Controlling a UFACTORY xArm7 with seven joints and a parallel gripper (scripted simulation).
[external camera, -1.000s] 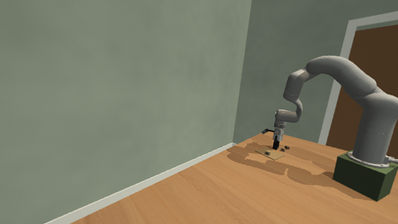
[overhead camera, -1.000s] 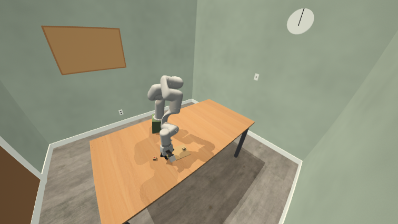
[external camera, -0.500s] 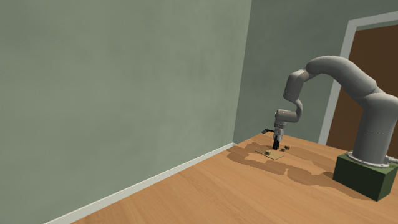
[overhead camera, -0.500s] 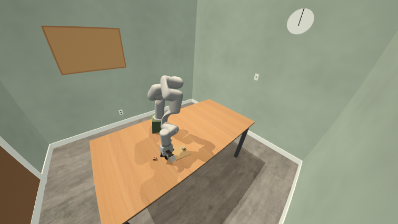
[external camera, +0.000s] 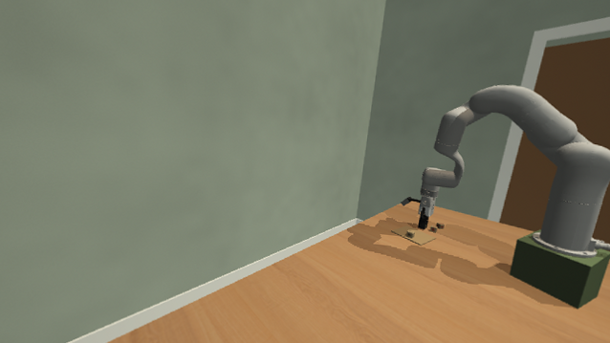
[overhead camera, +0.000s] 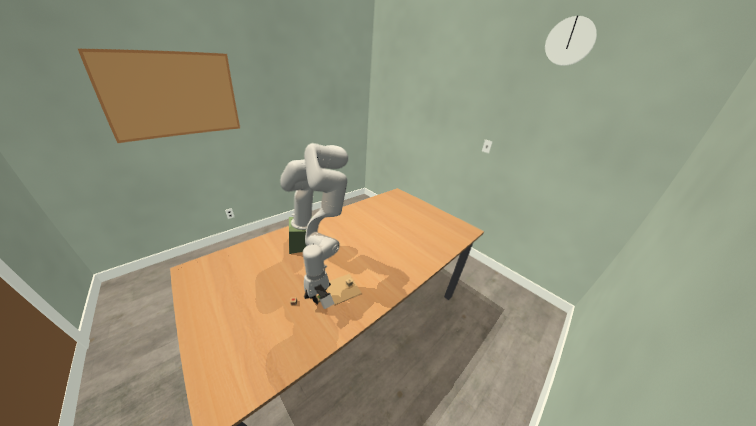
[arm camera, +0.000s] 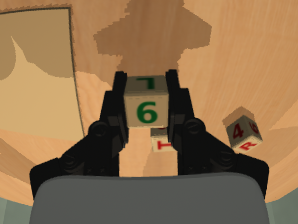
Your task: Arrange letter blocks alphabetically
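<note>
Right now my hand is right at the green-topped block. From my hand the other things lie so: tan mat (30 mm ahead, 120 mm to the left, 20 mm below).
</note>
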